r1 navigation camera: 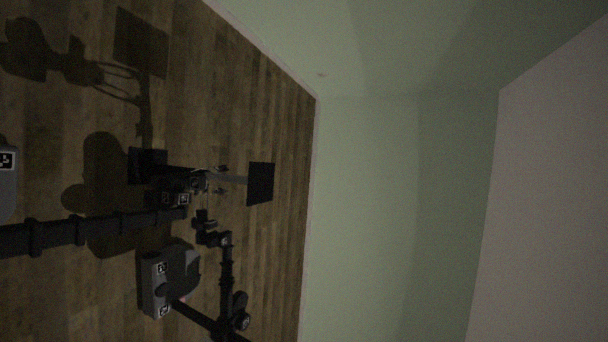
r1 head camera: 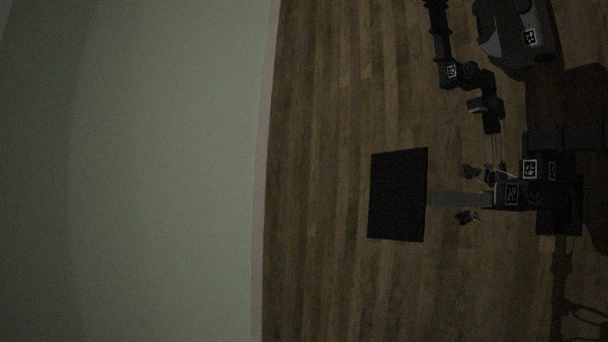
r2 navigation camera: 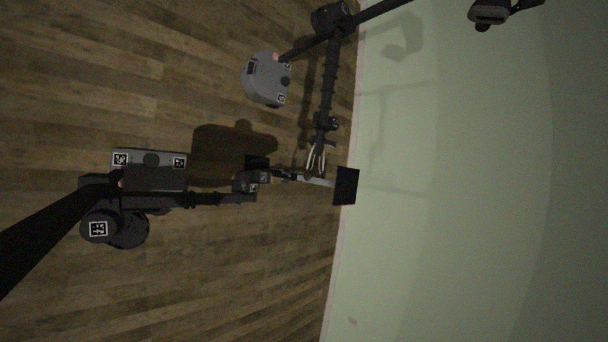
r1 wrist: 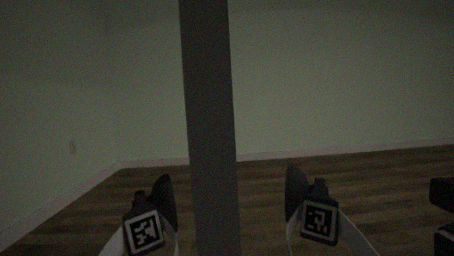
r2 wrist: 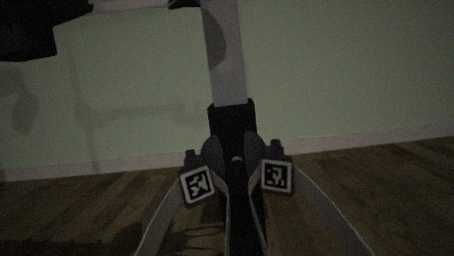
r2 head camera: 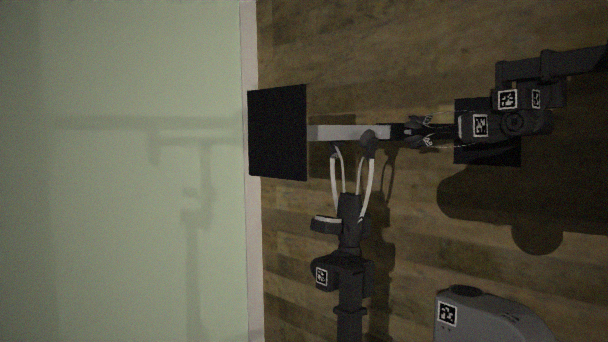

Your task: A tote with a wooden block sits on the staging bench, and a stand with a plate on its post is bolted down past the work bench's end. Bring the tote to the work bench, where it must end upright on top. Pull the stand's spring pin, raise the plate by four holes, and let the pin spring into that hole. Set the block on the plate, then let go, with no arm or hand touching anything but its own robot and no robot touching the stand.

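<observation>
The stand's black plate [r1 head camera: 398, 195] [r1 navigation camera: 260, 184] [r2 head camera: 277, 132] [r2 navigation camera: 346, 186] tops the light grey post [r1 head camera: 455, 198] [r1 wrist: 210, 100] [r2 head camera: 325, 132] [r2 wrist: 230, 82], which rises from a black sleeve [r2 wrist: 232, 120]. r1's gripper [r1 head camera: 469, 194] [r1 wrist: 231, 195] [r2 head camera: 352, 144] is open below the plate, its fingers on either side of the post; whether they touch it I cannot tell. r2's gripper [r2 head camera: 414, 131] [r2 wrist: 233, 150] is lower, at the sleeve, its fingertips shut on the small spring pin [r2 head camera: 407, 132] [r2 wrist: 237, 159], mostly hidden. The tote, block and both benches do not show.
r1's base [r2 head camera: 492, 320] [r2 navigation camera: 265, 82] and r2's base [r1 head camera: 520, 40] [r1 navigation camera: 167, 280] stand on the wooden floor on different sides of the stand. A pale green wall [r1 head camera: 165, 175] [r2 head camera: 125, 250] is behind it. Both wrists are close together near the post.
</observation>
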